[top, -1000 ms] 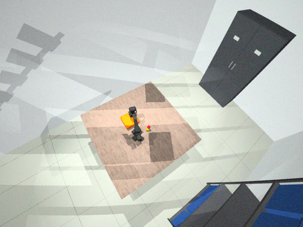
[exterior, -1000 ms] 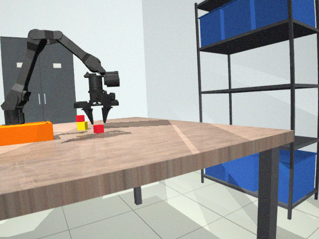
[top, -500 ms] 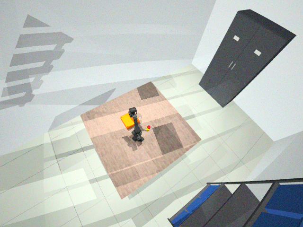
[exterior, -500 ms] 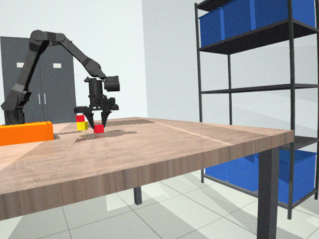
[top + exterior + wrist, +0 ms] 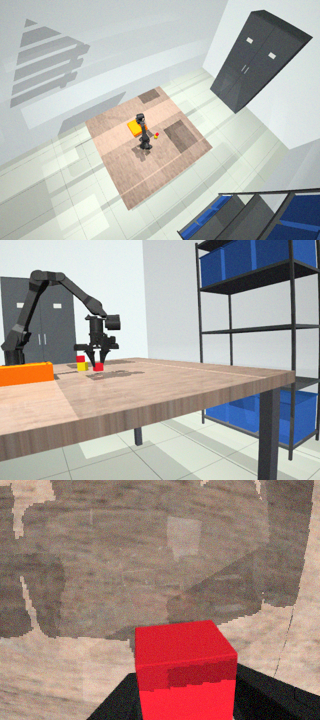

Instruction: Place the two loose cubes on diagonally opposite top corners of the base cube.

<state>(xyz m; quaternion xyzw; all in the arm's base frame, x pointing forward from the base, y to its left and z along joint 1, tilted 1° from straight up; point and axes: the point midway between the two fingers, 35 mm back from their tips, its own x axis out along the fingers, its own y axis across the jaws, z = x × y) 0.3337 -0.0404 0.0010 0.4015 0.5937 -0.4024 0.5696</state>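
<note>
The yellow base cube lies 17 cm to the left of my gripper tip, 6 cm behind it and 1 cm below it. From my gripper tip the other things lie so: red cube right at my gripper tip.
</note>
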